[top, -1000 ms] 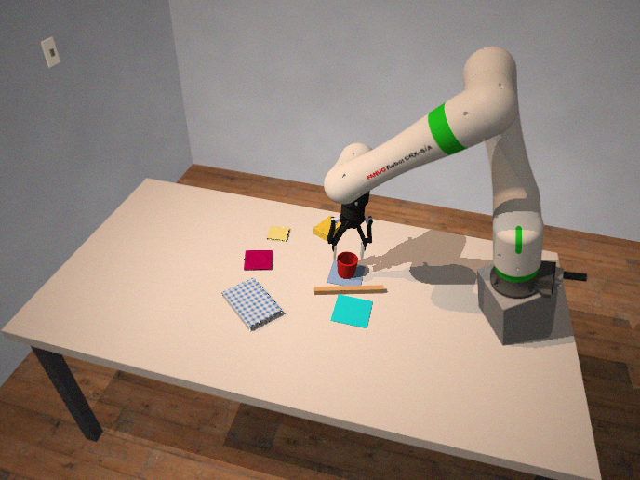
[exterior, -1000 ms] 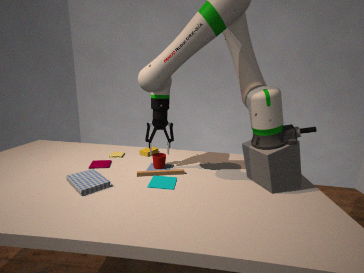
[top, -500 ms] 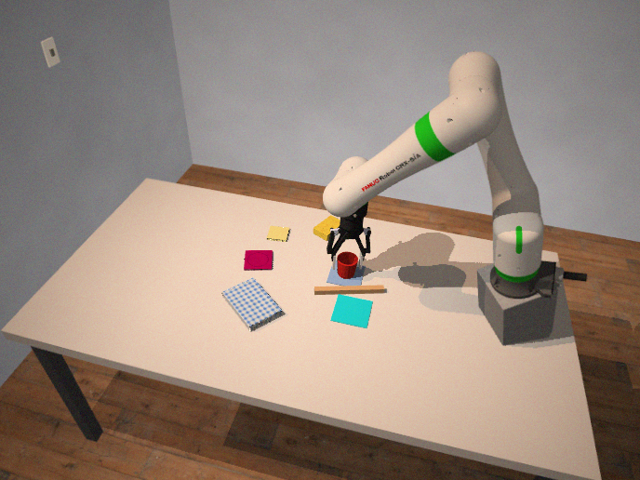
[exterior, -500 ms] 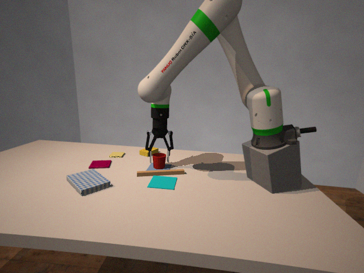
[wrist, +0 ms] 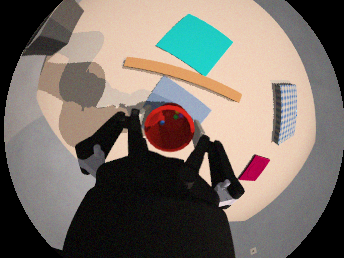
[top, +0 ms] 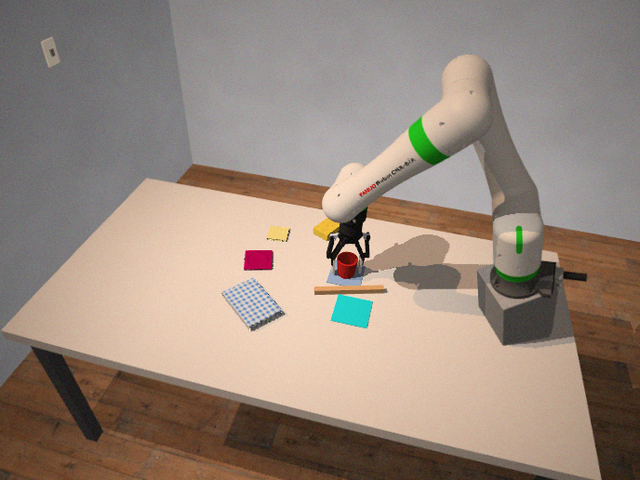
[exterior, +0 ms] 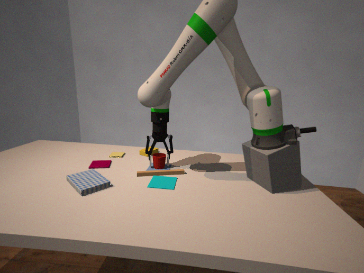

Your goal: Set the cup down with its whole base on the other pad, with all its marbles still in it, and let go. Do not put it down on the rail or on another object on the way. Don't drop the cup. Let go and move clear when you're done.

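The red cup lies 2 cm below my hand. Round my hand: wooden rail (8 cm to the left, 4 cm below, 4 cm behind); cyan pad (15 cm to the left, 8 cm behind, 5 cm below).
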